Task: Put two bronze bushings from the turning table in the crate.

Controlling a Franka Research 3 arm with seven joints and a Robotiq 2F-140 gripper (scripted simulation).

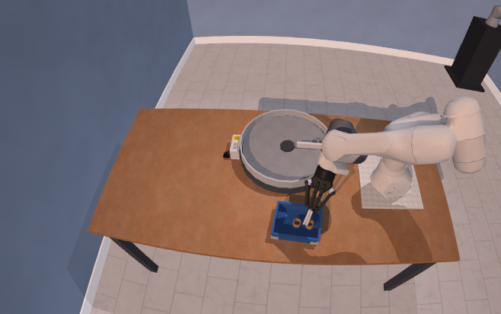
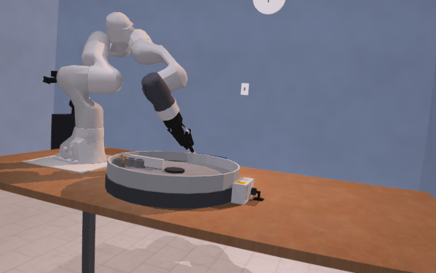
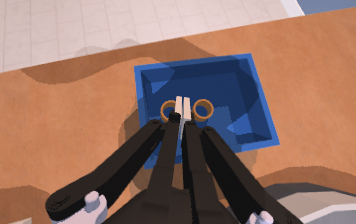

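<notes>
My hand is 4 cm short of the blue crate, 1 cm to the right of it and 4 cm above it. Round my hand: grey turning table: 11 cm ahead, 35 cm to the right, 1 cm below.
</notes>
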